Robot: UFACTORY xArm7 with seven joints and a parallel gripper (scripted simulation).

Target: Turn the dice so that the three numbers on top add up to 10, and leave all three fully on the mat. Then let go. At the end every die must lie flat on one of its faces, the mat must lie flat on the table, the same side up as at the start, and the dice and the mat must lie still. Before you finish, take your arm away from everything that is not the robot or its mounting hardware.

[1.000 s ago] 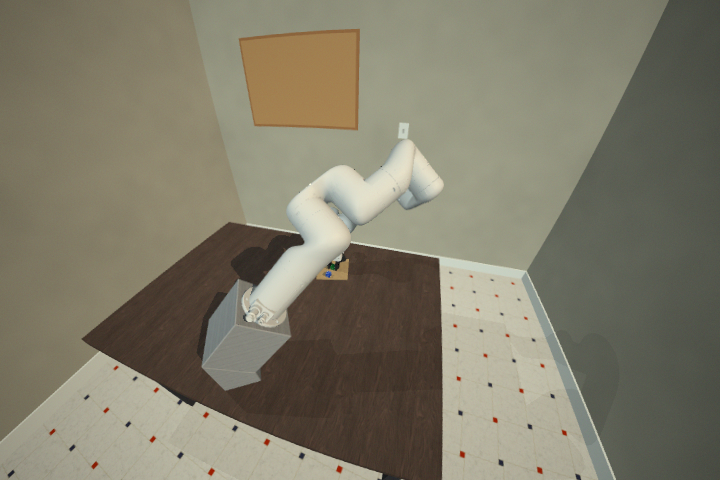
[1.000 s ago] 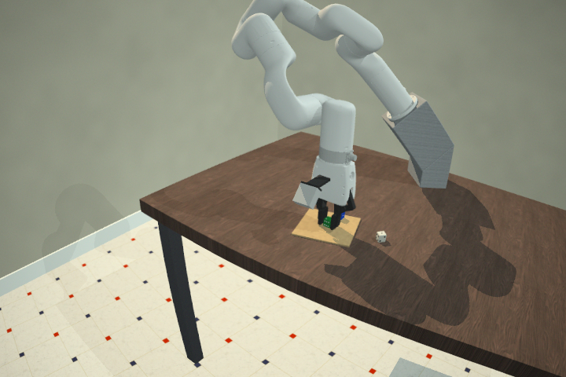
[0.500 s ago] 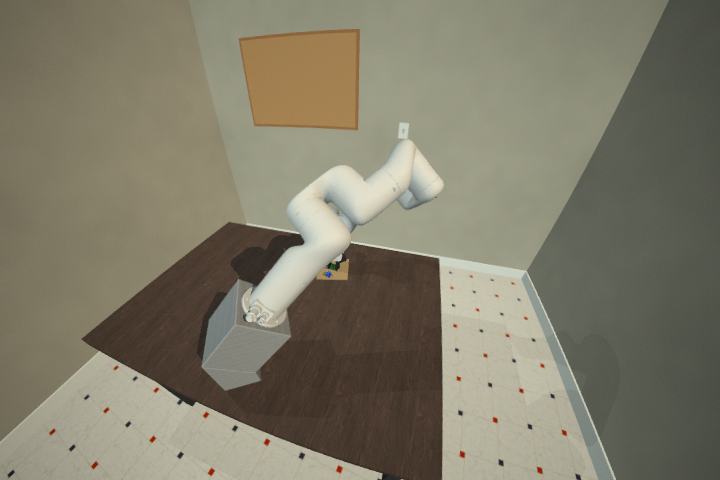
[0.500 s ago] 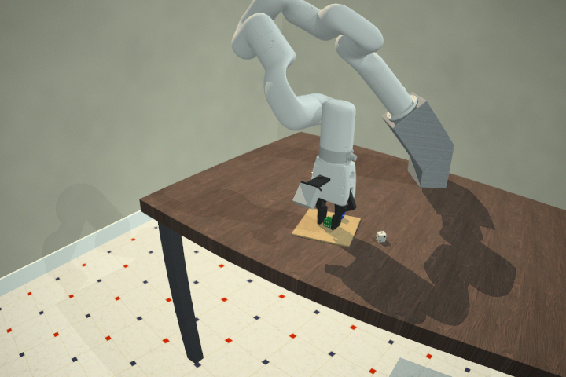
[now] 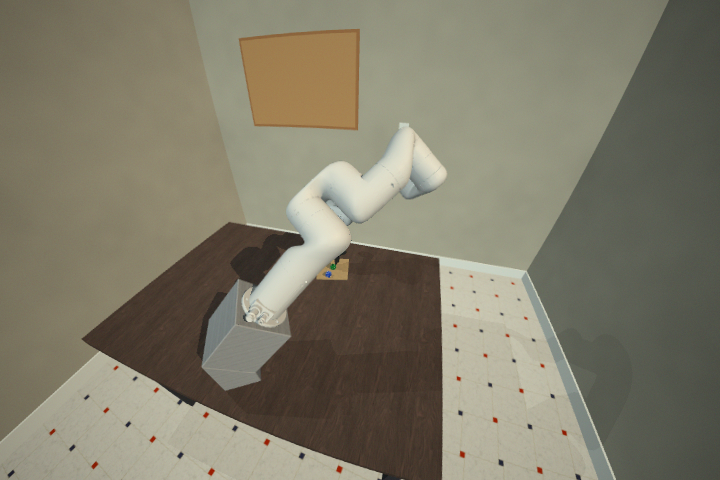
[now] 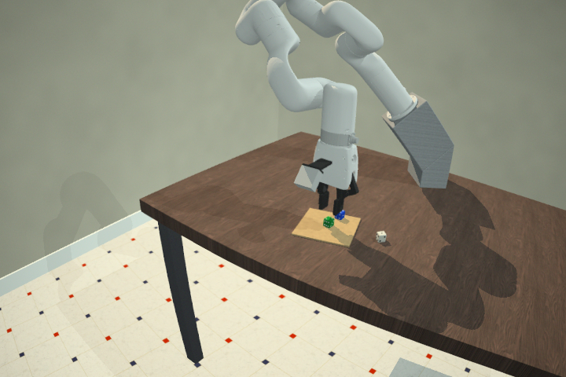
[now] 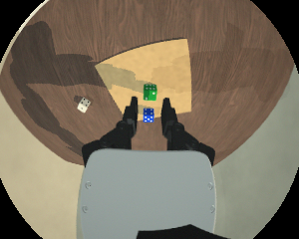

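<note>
The green die is 5 cm below my hand. Also, from my hand: tan mat 6 cm below; white die 14 cm to the left, 6 cm below, 1 cm ahead; blue die 5 cm below, 5 cm behind, 1 cm to the left.
</note>
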